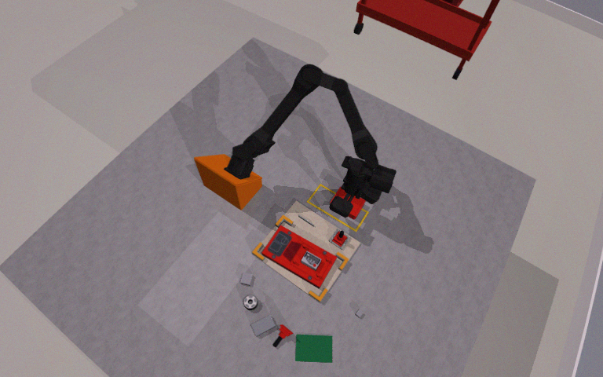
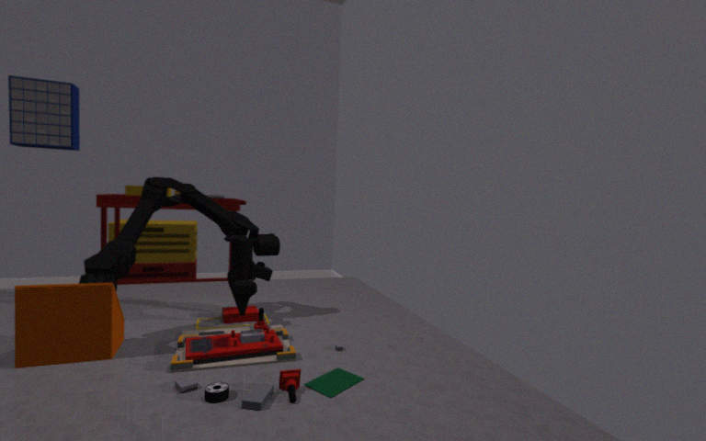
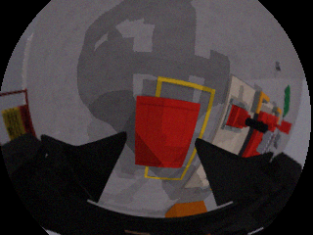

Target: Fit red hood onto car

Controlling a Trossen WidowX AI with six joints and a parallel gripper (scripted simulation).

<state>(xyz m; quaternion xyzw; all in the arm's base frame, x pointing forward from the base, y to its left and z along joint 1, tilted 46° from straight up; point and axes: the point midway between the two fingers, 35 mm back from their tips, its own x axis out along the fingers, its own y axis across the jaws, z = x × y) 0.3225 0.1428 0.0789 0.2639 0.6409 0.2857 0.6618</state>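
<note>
Right now the red hood is 10 mm below my gripper tip. From my gripper tip the other things lie so: grey engine block: 230 mm to the right, 10 mm ahead; then green pad: 440 mm to the right, 150 mm ahead, 20 mm below.
</note>
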